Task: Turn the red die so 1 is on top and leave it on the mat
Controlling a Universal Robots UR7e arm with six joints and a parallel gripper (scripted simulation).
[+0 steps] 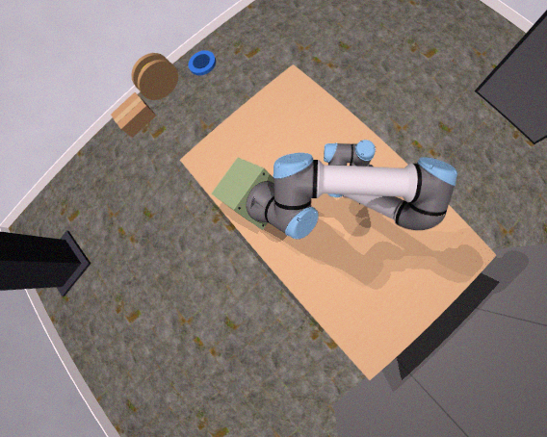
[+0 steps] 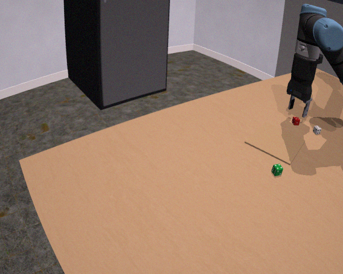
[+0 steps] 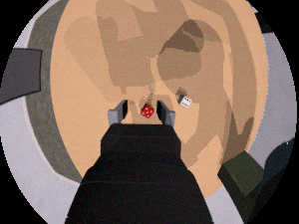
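Now: the red die 1 cm behind my hand, 2 cm to the left of it and 4 cm below it. The rest, counted from my hand: white die 9 cm behind, 4 cm below; then mat 2 cm behind, 17 cm to the left, 5 cm below; then green die 8 cm behind, 28 cm to the left, 4 cm below.
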